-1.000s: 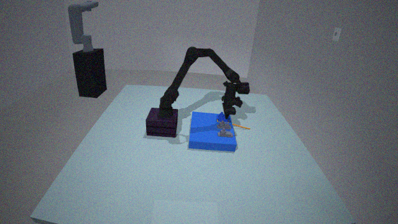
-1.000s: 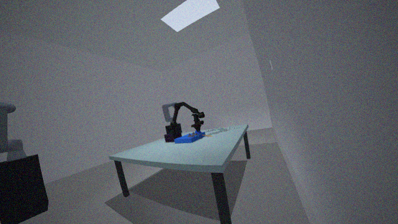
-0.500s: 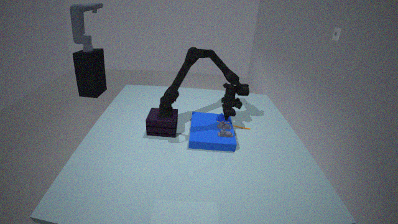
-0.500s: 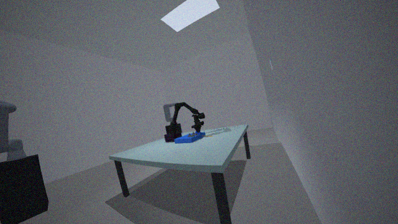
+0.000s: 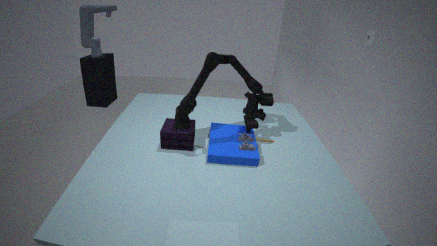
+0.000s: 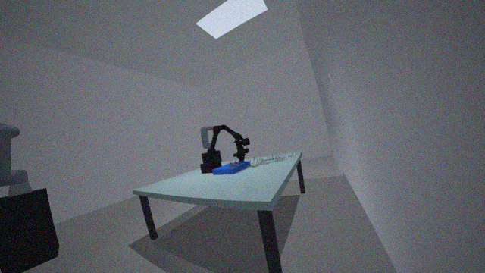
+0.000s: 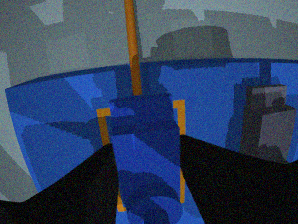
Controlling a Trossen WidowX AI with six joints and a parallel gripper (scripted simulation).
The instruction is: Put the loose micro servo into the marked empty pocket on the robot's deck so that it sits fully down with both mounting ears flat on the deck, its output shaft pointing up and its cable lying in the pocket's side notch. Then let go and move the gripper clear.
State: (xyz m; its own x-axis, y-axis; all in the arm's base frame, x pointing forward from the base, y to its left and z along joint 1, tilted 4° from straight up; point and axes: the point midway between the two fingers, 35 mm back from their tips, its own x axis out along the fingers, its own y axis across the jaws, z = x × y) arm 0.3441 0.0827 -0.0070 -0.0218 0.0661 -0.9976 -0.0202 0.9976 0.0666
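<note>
Right now my gripper tip is 12 cm past the blue deck, 8 cm to the left of it and 3 cm above it.
</note>
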